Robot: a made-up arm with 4 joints.
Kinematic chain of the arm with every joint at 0, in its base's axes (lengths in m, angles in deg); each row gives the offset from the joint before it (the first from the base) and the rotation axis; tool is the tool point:
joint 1: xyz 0 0 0.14 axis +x
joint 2: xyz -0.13 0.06 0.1 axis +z
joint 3: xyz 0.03 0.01 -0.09 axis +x
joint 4: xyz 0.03 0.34 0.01 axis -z
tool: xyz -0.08 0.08 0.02
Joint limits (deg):
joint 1: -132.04..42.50
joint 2: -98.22..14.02
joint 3: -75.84..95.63
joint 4: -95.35..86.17
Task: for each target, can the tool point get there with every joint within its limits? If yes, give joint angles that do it. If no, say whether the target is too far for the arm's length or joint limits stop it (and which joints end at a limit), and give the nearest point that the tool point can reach.
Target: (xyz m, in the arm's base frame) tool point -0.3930 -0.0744 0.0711
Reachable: no: joint limits stop it (at a limit: joint 2) | nearest point -0.2162 -0.2319 -0.0747 | short by 0.278 m
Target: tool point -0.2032 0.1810 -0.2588
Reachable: yes | joints -93.87 4.48 27.08 -26.90
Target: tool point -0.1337 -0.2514 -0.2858
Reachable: yes | joints -82.67 4.55 -48.32 25.64
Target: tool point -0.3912 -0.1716 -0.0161
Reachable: no: joint limits stop it (at a limit: joint 1, joint 2) | nearest point -0.2456 -0.2550 -0.0921 | short by 0.184 m
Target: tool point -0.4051 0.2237 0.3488
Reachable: no: joint limits stop it (at a limit: joint 1, joint 2) | nearest point -0.2604 0.2712 0.3914 | short by 0.158 m
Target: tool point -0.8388 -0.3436 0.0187
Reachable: no: too far | nearest point -0.2621 -0.3527 -0.0482 | short by 0.581 m
